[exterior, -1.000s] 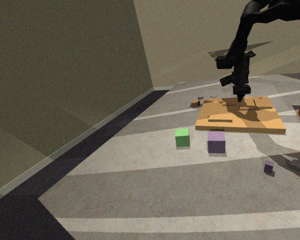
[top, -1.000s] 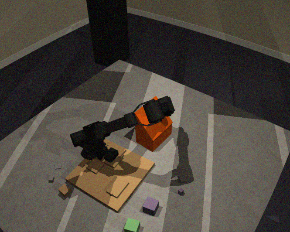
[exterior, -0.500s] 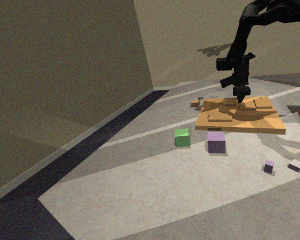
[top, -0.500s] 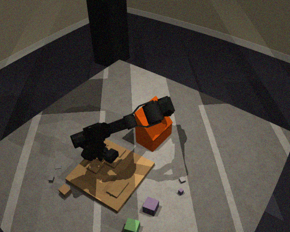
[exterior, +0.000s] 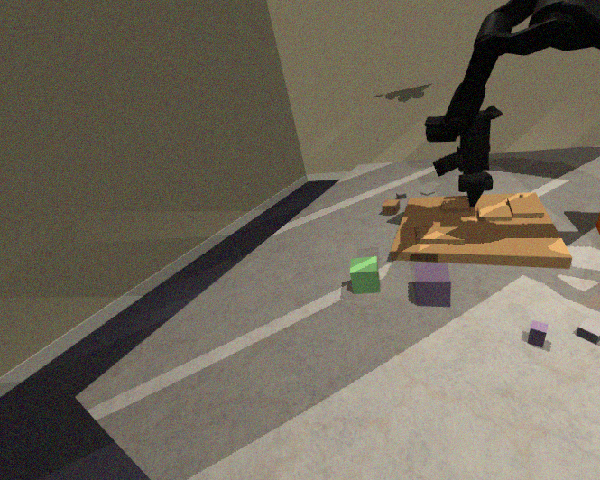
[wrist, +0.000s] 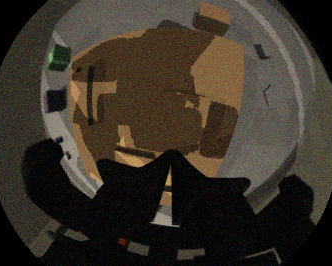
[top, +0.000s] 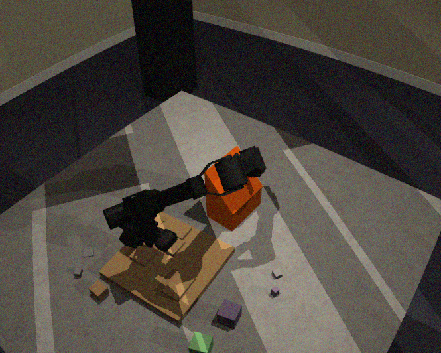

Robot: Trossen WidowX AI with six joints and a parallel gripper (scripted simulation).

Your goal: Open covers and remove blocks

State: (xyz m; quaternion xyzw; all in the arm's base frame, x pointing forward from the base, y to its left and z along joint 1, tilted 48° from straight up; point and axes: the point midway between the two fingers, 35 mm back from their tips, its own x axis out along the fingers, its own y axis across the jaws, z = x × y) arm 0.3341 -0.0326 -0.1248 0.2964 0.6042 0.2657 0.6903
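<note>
Right now my gripper tip is 8 cm to the right of the tan puzzle board and 1 cm past it. Round my gripper tip: brown cube 20 cm ahead, 3 cm to the right, 1 cm below; then green cube 31 cm to the left, 18 cm ahead; then purple cube 32 cm to the left, 7 cm ahead.
</note>
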